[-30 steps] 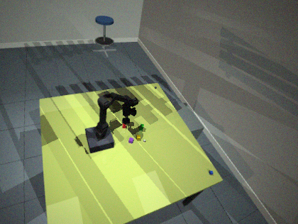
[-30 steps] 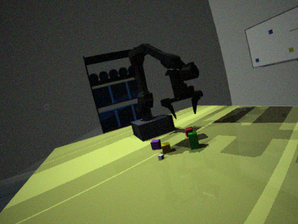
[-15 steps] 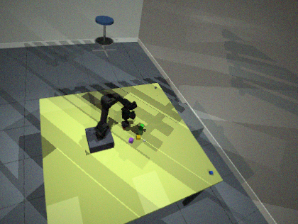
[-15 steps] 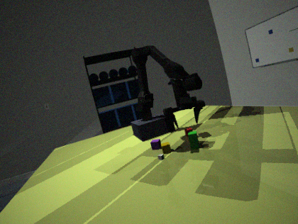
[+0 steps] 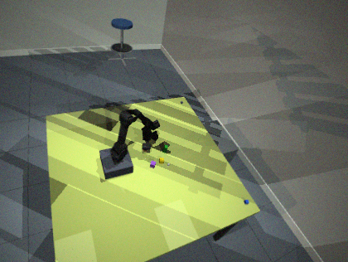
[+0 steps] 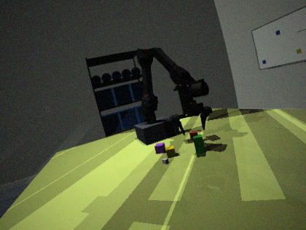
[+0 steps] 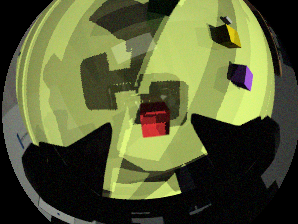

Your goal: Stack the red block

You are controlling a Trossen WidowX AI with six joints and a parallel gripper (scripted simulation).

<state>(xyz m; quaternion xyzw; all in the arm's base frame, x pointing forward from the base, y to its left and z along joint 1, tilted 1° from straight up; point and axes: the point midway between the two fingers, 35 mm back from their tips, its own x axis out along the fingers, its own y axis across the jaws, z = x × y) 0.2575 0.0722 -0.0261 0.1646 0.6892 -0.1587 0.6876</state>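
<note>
Right now my gripper tip is 10 mm above the red block. The rest, counted from my gripper tip: purple block 170 mm to the right, 20 mm behind, 10 mm below; yellow block 170 mm to the right, 50 mm ahead, 10 mm below; tiny white block 220 mm to the right, 90 mm ahead, 20 mm below.
</note>
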